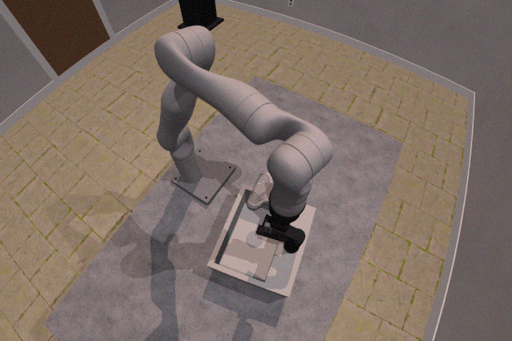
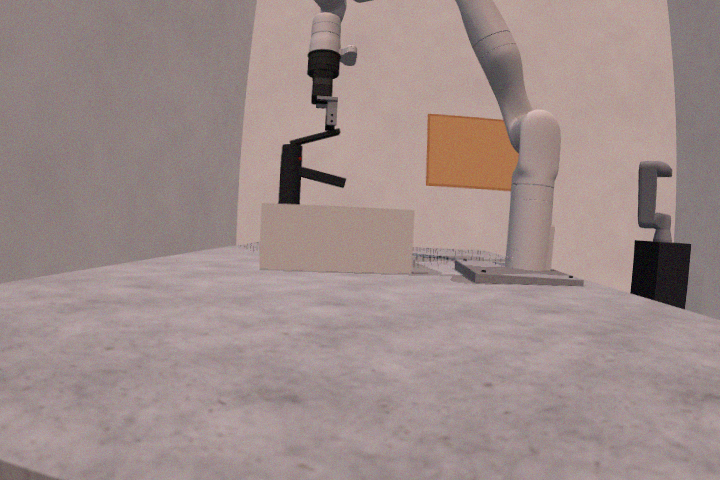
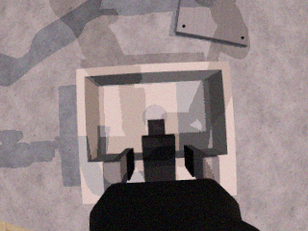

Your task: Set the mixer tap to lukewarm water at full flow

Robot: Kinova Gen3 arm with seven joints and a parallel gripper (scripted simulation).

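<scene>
My hand is 40 mm above the lever, 30 mm short of it and 10 mm to the right of it. Also, from my hand: black mixer tap 100 mm below, 60 mm ahead, 10 mm to the left; sink basin 290 mm below, 30 mm behind, 10 mm to the right.
</scene>
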